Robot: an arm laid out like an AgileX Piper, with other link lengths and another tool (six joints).
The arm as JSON. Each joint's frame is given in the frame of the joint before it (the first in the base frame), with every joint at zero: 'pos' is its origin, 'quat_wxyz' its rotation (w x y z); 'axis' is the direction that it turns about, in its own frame. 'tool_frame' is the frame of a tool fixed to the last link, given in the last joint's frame.
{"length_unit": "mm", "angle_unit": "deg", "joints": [
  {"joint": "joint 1", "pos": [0.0, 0.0, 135.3], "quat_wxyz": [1.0, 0.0, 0.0, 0.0], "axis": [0.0, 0.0, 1.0]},
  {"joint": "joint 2", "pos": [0.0, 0.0, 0.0], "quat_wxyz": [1.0, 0.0, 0.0, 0.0], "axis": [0.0, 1.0, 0.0]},
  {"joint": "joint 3", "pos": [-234.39, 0.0, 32.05], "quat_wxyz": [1.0, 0.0, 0.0, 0.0], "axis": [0.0, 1.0, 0.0]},
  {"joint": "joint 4", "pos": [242.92, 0.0, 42.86], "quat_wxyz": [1.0, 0.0, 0.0, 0.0], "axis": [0.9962, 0.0, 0.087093]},
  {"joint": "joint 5", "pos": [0.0, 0.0, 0.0], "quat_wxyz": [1.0, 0.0, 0.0, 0.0], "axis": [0.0, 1.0, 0.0]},
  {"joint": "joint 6", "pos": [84.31, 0.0, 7.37], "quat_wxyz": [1.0, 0.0, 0.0, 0.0], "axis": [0.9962, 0.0, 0.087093]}
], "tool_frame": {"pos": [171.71, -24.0, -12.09], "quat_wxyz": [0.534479, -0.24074, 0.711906, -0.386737]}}
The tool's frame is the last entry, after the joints.
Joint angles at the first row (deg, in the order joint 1, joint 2, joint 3, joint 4, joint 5, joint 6):
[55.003 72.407 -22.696 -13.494 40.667 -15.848]
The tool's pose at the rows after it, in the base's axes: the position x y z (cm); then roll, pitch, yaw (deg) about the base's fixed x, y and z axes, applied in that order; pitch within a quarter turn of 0, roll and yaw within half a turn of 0:
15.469 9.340 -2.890 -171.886 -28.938 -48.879
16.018 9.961 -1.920 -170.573 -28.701 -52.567
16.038 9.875 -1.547 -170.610 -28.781 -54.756
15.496 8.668 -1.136 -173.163 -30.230 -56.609
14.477 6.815 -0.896 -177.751 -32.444 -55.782
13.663 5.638 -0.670 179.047 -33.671 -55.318
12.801 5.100 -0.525 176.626 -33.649 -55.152
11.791 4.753 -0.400 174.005 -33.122 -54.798
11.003 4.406 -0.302 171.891 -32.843 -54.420
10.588 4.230 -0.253 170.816 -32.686 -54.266
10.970 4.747 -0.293 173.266 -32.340 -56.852
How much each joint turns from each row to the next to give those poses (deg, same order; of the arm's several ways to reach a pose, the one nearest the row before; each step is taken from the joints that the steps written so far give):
[0.000 0.048 -2.008 -0.038 1.771 0.105]
[0.000 0.061 -2.753 -0.074 2.028 2.799]
[0.001 0.001 -1.032 -0.073 1.468 2.027]
[0.000 -0.001 -0.942 -0.189 4.096 2.512]
[-0.001 -0.001 -0.041 0.065 4.755 0.634]
[0.000 -0.057 0.000 0.362 3.184 0.480]
[-0.001 -0.115 -0.150 1.288 2.202 -0.001]
[0.000 -0.003 -0.266 1.823 2.125 -0.361]
[0.001 0.002 -0.057 1.245 1.624 -0.206]
[-0.001 -0.001 0.000 0.641 0.803 -0.061]
[-0.002 -0.504 -0.043 -0.267 -1.306 1.627]

